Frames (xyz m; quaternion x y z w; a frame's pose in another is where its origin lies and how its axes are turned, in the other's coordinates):
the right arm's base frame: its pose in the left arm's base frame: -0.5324 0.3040 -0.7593 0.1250 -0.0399 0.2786 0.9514
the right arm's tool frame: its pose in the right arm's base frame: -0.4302 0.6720 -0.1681 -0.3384 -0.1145 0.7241 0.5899
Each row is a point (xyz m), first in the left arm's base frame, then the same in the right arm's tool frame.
Working: the left arm's base frame: its pose in the right arm's tool frame: -1.3811 -0.9077 -0.0353 0.2452 0.3173 -0.8255 0.3972

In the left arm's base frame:
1: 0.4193 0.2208 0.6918
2: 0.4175 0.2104 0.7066
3: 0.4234 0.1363 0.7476
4: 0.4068 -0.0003 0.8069
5: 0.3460 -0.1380 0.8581
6: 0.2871 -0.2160 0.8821
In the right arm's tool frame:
1: -1.5442 -1.7212 0.0860
2: -1.5539 -1.7259 0.1006
3: -1.6236 -1.7225 0.1489
4: -1.7341 -1.6909 0.2450
5: -1.8194 -1.6307 0.3650
6: -1.8531 -1.5808 0.4456

